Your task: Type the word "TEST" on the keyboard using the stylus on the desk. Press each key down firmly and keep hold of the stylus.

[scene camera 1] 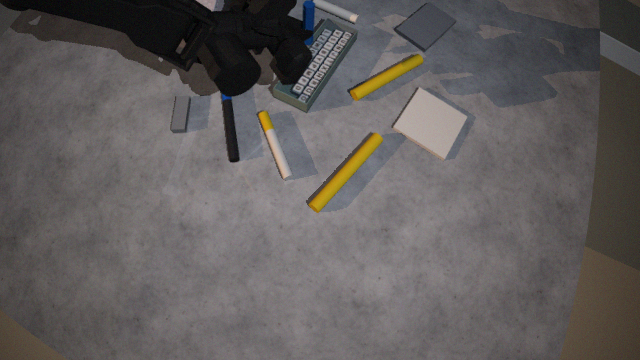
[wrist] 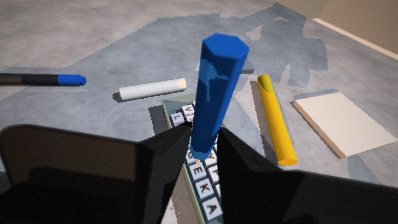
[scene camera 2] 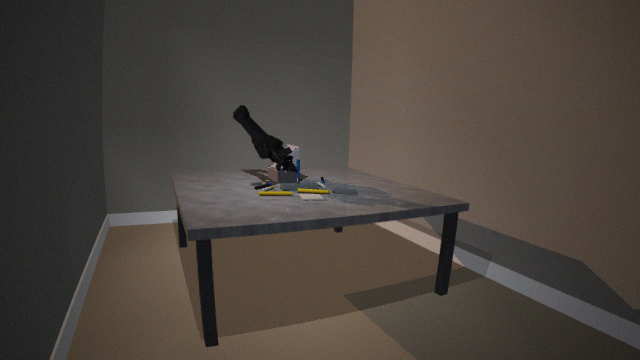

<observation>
In view: my gripper (scene camera 1: 308, 29), a blue stylus (wrist: 222, 58), a white pad (scene camera 1: 427, 121), a white cylinder (wrist: 162, 87) and a yellow-and-white marker (scene camera 1: 264, 117).
My gripper shows as well in the wrist view (wrist: 205, 130). The wrist view does not show the yellow-and-white marker: it is out of frame.
</observation>
